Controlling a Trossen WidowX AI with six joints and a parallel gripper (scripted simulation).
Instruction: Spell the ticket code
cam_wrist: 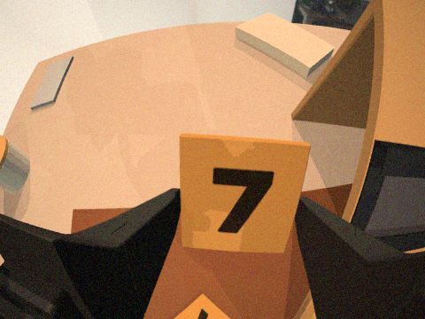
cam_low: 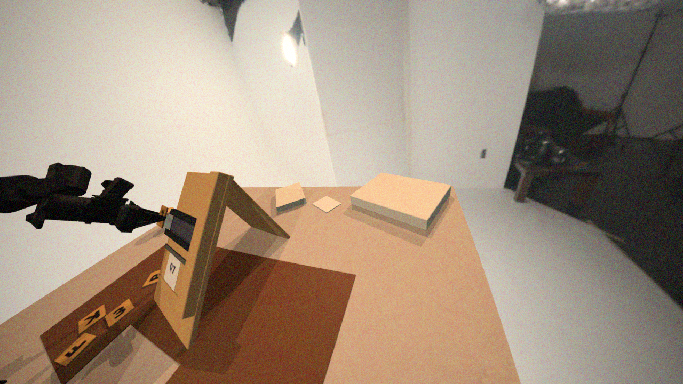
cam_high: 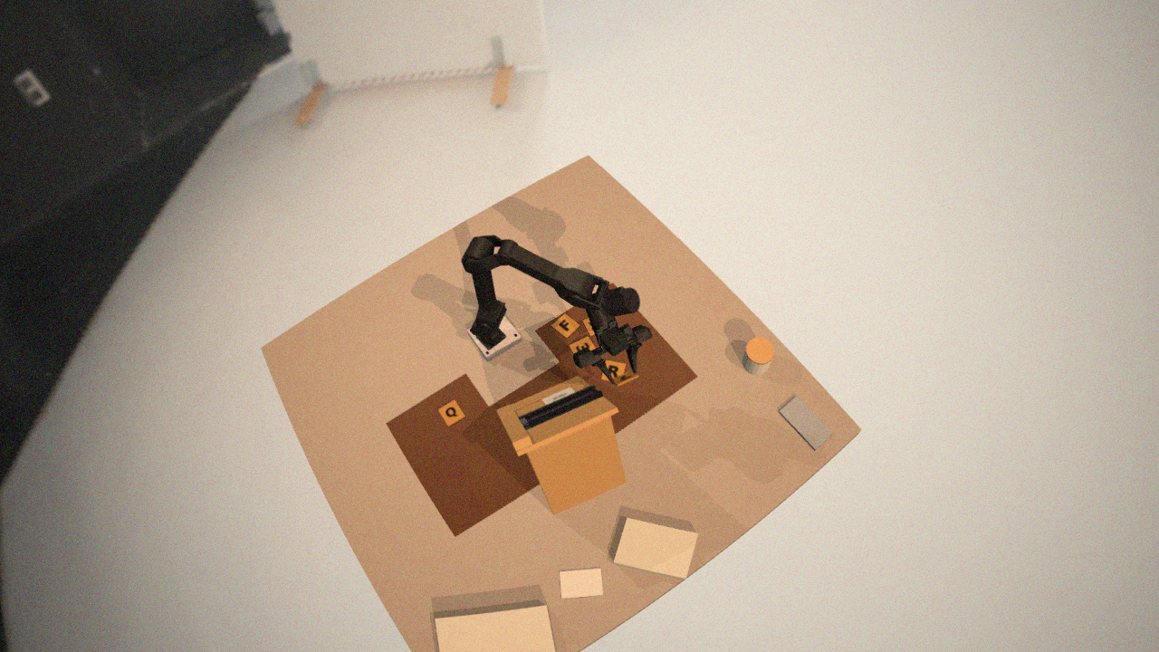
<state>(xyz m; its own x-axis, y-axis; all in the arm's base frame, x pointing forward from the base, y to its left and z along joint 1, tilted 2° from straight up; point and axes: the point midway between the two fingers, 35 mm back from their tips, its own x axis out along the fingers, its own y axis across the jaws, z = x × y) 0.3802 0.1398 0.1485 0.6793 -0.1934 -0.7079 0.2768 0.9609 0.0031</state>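
Right now the white ticket is 130 mm to the right of my gripper tip, 100 mm behind it and 80 mm below it. From my gripper tip the other things lie so: large box 670 mm to the right, 300 mm ahead, 140 mm below; small card 400 mm to the right, 290 mm ahead, 160 mm below; grey block 380 mm ahead, 320 mm to the left, 160 mm below.
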